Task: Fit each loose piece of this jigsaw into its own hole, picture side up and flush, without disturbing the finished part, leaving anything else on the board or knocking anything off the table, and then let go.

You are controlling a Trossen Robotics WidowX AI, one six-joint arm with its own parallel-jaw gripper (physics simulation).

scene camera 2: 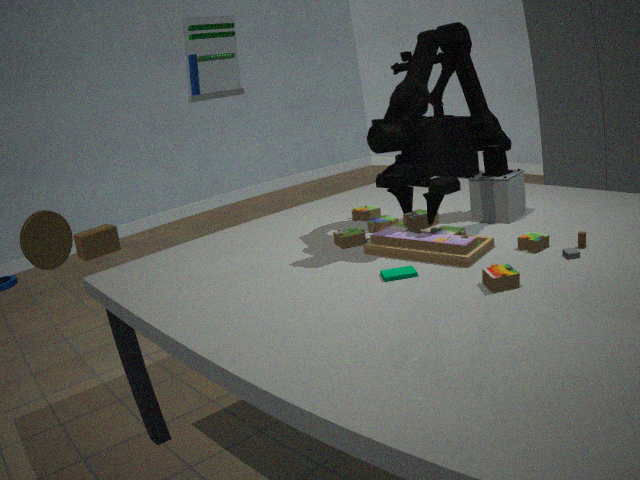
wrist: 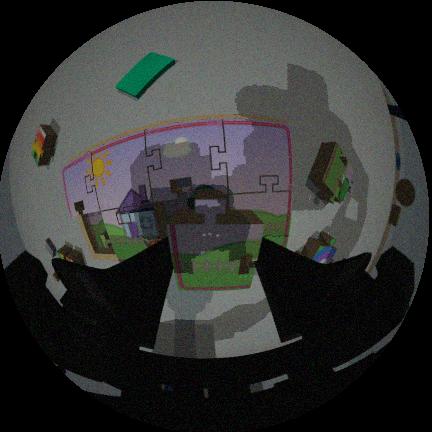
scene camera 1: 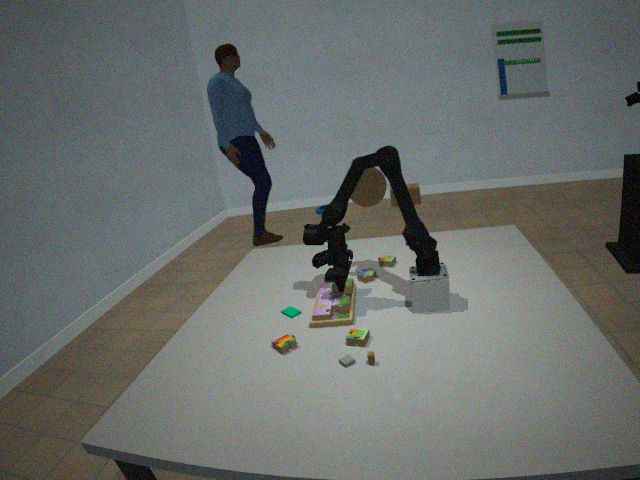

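Observation:
My gripper (scene camera 1: 338, 289) (scene camera 2: 421, 217) (wrist: 213, 239) is shut on a jigsaw piece (scene camera 2: 415, 221) (wrist: 215, 272) with green hill, fence and purple sky, picture side up. The piece is low over the far half of the board (scene camera 1: 330, 324) (scene camera 2: 413, 254) (wrist: 87, 237); whether it touches is hidden. The finished part (scene camera 1: 323, 299) (scene camera 2: 413, 236) (wrist: 180, 165) shows sky, sun and house. A red-yellow piece (scene camera 1: 284, 342) (scene camera 2: 500, 277) (wrist: 44, 145), a green-red piece (scene camera 1: 357, 335) (scene camera 2: 532, 241) (wrist: 70, 255), a rainbow piece (scene camera 1: 366, 273) (scene camera 2: 382, 222) (wrist: 322, 250) and a green piece (scene camera 2: 349, 237) (wrist: 327, 172) lie loose.
Another loose piece (scene camera 1: 386, 259) (scene camera 2: 365, 212) lies at the back. A green tile (scene camera 1: 291, 312) (scene camera 2: 398, 273) (wrist: 146, 74) lies beside the board. A grey block (scene camera 1: 346, 360) (scene camera 2: 570, 253) and a small wooden block (scene camera 1: 370, 358) (scene camera 2: 582, 239) stand near the green-red piece. A person (scene camera 1: 232, 118) is behind the table.

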